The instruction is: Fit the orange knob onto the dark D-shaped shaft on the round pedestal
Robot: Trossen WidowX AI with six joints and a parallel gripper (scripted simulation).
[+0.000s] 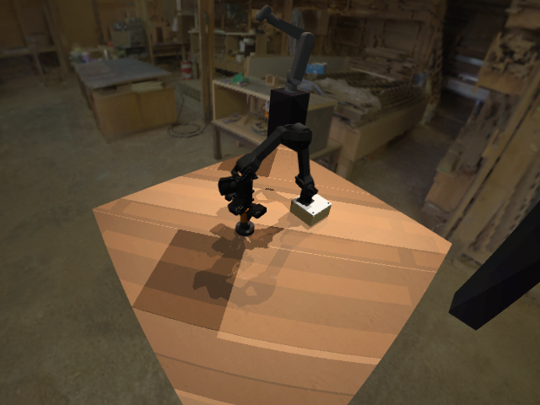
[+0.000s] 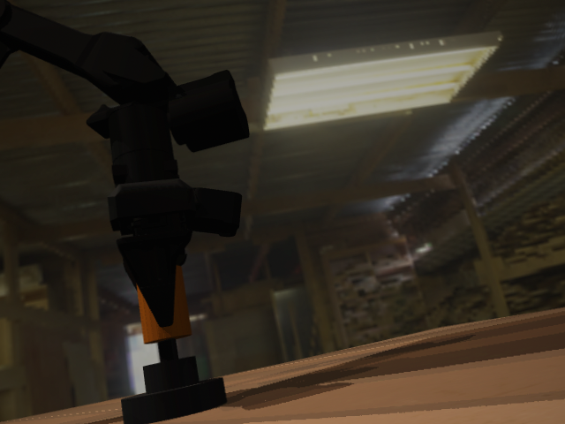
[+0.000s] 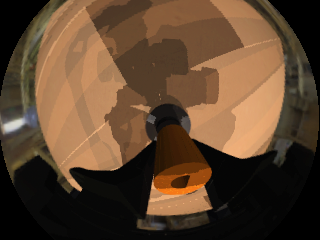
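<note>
Now: gripper tip 40 mm above the pedestal. Also, from my gripper tip: orange knob (20 mm above).
</note>
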